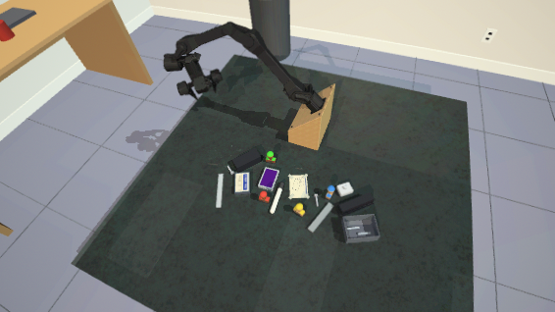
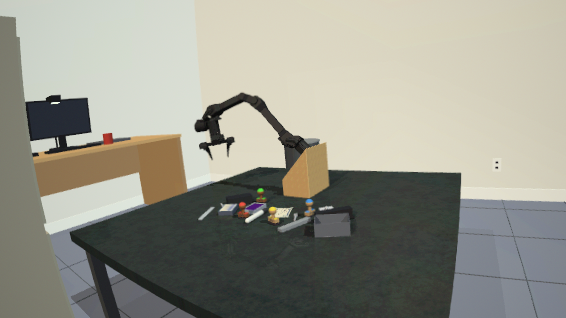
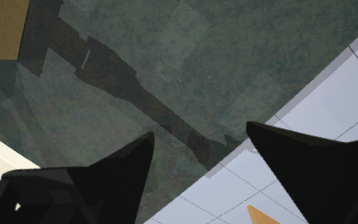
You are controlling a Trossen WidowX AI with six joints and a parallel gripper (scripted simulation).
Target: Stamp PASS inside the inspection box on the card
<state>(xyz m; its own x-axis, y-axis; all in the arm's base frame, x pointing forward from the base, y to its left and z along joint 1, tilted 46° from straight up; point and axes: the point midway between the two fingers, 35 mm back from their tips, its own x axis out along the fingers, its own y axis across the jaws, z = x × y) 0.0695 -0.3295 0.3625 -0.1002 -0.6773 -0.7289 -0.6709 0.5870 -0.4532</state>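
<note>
Now: gripper tip 350 mm to the right of the green-knobbed PASS stamp, 140 mm above it and 130 mm short of it. Also, from my gripper tip: purple ink pad: 370 mm to the left, 220 mm ahead, 160 mm below; then dark block: 250 mm to the left, 170 mm ahead, 150 mm below; then red stamp: 390 mm to the left, 310 mm ahead, 140 mm below.
</note>
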